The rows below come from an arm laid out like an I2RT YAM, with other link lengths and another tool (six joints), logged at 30 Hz.
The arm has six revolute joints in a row. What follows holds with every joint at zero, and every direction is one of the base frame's.
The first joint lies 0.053 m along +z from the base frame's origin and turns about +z.
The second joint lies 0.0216 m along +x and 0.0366 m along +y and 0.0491 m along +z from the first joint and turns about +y.
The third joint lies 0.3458 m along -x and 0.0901 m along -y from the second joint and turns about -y.
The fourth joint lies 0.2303 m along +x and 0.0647 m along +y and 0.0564 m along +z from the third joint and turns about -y.
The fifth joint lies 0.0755 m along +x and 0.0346 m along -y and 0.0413 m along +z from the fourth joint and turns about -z.
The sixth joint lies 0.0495 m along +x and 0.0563 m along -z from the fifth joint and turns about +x.
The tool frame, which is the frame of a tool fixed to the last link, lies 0.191 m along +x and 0.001 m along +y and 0.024 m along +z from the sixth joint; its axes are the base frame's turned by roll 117.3, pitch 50.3 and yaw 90 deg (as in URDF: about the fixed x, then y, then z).
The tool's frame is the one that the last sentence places.
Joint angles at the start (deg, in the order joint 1, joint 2, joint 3, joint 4, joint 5, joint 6):
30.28, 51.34, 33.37, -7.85, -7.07, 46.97
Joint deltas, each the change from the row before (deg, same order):
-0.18, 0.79, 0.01, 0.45, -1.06, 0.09
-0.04, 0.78, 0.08, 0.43, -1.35, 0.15
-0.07, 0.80, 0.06, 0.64, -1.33, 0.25
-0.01, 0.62, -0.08, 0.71, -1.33, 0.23
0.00, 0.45, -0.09, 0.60, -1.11, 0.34
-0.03, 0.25, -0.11, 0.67, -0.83, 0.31
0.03, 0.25, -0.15, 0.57, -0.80, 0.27
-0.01, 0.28, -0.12, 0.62, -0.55, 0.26
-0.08, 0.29, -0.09, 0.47, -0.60, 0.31
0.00, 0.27, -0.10, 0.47, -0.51, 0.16
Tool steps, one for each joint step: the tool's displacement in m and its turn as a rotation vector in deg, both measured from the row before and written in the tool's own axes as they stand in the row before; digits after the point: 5 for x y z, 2 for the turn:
0.00303, 0.00118, 0.00317, 0.26, 0.91, -0.23
0.00495, 0.00179, 0.00290, 0.19, 1.27, -0.42
0.00452, 0.00254, 0.00260, 0.03, 1.27, -0.32
0.00492, 0.00210, 0.00227, -0.07, 1.28, -0.40
0.00411, 0.00165, 0.00168, -0.11, 1.13, -0.22
0.00289, 0.00207, 0.00044, -0.33, 0.82, -0.14
0.00313, 0.00128, 0.00097, -0.19, 0.83, -0.19
0.00181, 0.00160, 0.00077, -0.23, 0.57, -0.06
0.00160, 0.00103, 0.00099, -0.11, 0.61, 0.04
0.00174, 0.00103, 0.00098, -0.11, 0.51, -0.12

